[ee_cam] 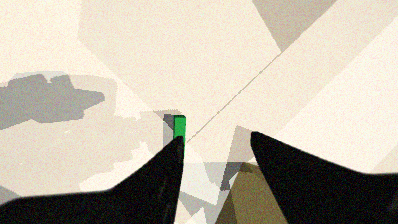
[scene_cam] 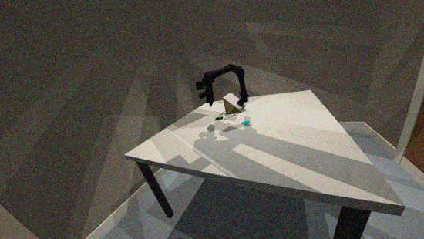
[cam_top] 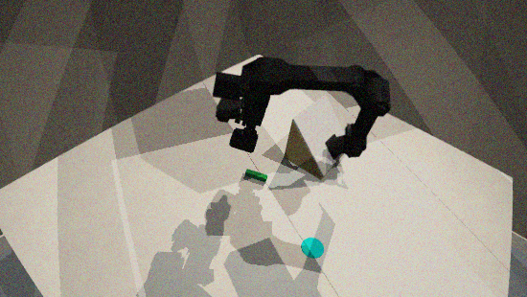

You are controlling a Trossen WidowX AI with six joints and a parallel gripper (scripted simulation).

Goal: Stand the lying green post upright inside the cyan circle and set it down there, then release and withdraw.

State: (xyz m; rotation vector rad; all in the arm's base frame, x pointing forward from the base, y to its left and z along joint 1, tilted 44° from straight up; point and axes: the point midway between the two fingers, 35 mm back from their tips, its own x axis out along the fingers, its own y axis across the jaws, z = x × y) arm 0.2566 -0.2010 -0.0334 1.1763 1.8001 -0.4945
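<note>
The green post lies 13 cm below my gripper tip, 5 cm to the left of it and 1 cm behind it. Round my gripper tip: cyan circle (31 cm to the left, 14 cm below, 8 cm ahead).
</note>
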